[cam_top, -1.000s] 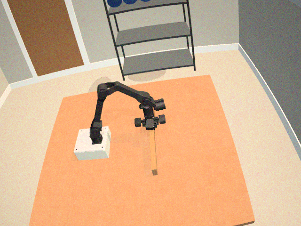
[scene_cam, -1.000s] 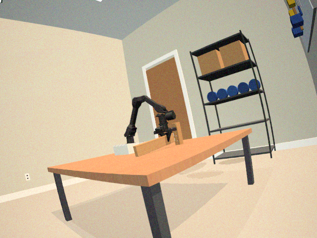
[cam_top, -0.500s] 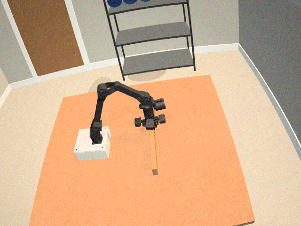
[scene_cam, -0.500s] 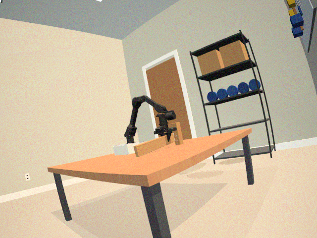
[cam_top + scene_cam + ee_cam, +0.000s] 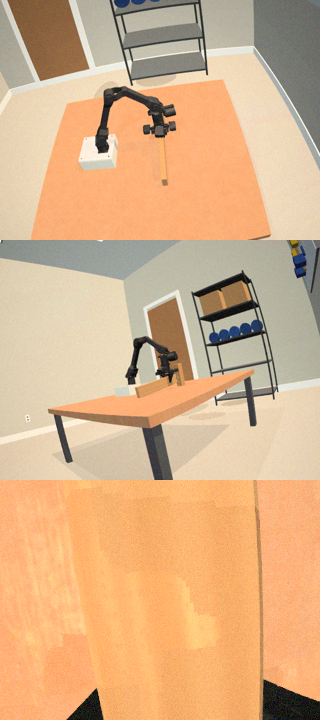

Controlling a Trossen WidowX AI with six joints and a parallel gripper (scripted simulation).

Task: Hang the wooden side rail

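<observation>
The wooden headboard post is 15 cm to the left of my gripper tip, 4 cm above it and 1 cm behind it.
</observation>
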